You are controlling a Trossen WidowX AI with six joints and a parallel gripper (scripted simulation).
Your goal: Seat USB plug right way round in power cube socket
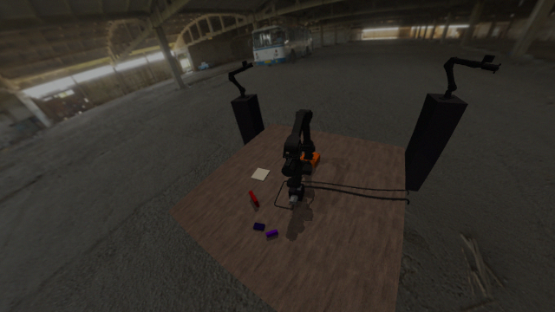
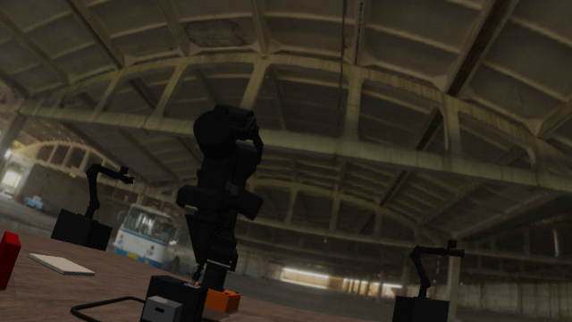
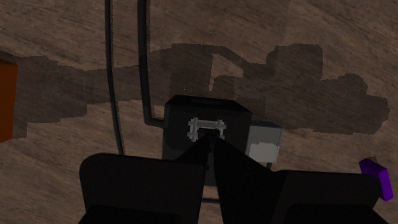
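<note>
The silver USB socket is 40 mm below my gripper tip. The rest, counted from my gripper tip: blue block (260 mm ahead, 160 mm to the right, 110 mm below); red block (260 mm to the right, 110 mm ahead, 80 mm below); white pad (330 mm to the right, 110 mm below, 110 mm behind).
</note>
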